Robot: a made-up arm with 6 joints.
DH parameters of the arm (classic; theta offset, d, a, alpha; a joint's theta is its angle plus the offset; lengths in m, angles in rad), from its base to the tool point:
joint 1: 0 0.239 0 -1.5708
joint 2: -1.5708 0 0.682 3.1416
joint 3: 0 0 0 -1.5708
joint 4: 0 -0.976 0 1.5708
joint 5: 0 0.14 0 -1.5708
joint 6: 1.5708 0 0 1.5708
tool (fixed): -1.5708 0 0 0
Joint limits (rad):
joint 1: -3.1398..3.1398
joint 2: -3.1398..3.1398
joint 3: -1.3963..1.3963
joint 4: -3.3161..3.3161
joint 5: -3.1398..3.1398
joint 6: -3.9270..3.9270
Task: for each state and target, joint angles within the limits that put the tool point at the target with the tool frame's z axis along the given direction. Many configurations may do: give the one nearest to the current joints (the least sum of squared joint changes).
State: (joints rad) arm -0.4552 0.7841 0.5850 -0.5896 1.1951 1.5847
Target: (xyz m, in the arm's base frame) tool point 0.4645 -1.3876 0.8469 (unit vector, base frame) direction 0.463 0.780 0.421
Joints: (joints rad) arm -1.1627 0.7992 1.0007 -0.4771 1.2949 1.0992
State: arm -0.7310 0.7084 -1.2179 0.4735 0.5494 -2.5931
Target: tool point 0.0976 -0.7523 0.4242 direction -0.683 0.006 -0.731
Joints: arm -1.2677 -0.1450 -0.7192 0.3519 0.2391 -2.7741
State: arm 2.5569 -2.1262 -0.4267 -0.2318 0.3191 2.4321
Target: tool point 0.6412 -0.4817 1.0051 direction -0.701 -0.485 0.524
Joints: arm 2.3399 -1.8710 -0.0930 -0.4554 0.6881 2.4371
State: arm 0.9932 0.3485 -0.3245 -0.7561 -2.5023 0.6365
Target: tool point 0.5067 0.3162 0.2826 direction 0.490 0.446 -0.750
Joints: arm 0.7470 -0.2602 -0.8541 -0.6405 -1.7722 -0.1550
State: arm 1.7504 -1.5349 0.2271 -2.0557 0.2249 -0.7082
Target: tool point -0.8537 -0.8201 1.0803 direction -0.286 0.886 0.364
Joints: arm 0.8758 -1.5732 0.5802 -2.7706 -0.1049 -1.2766
